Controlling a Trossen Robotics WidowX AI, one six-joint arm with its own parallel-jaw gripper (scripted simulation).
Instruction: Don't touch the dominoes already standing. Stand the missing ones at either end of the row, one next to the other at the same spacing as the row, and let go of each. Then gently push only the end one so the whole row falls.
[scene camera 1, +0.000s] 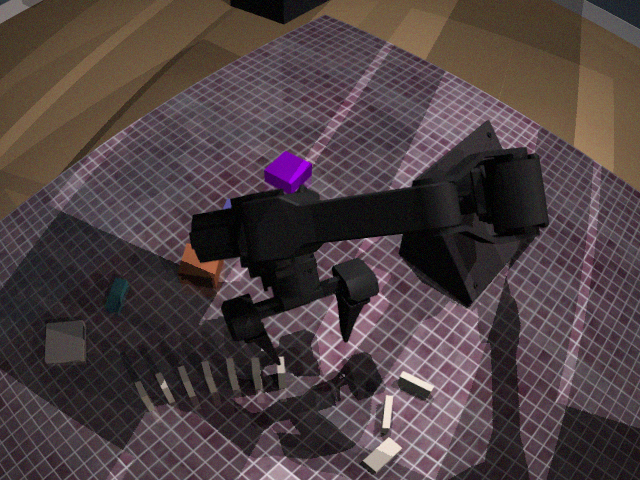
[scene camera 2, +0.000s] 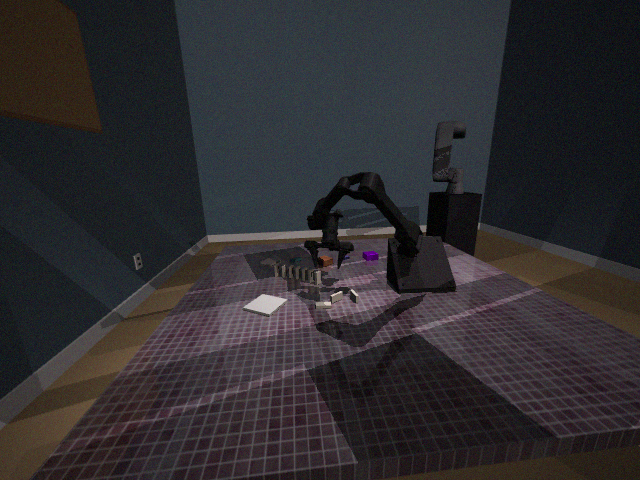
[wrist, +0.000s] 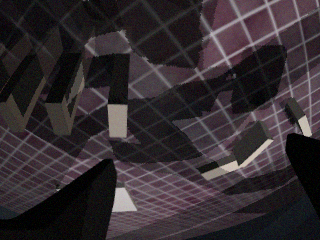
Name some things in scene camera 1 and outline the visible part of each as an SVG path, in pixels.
My gripper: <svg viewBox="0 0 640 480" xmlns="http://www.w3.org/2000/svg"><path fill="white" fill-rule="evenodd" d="M375 273L363 260L355 258L334 265L332 267L333 277L319 281L314 253L295 257L295 263L289 265L284 271L252 273L251 268L248 268L250 277L261 277L264 291L268 291L268 287L271 287L274 297L253 303L248 293L224 301L221 311L233 341L244 340L246 343L254 343L266 351L273 361L281 365L261 319L335 294L338 302L342 340L347 342L361 309L370 302L370 297L377 295L379 292Z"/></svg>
A purple cube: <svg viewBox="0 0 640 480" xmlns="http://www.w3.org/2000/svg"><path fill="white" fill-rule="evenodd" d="M285 151L264 169L265 182L277 189L283 188L283 191L286 193L293 193L312 176L312 164Z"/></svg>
An orange block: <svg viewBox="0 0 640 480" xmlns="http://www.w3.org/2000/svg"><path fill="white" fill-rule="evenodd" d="M186 243L185 252L178 271L180 283L216 289L224 260L200 263L194 250L192 250L191 244Z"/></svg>
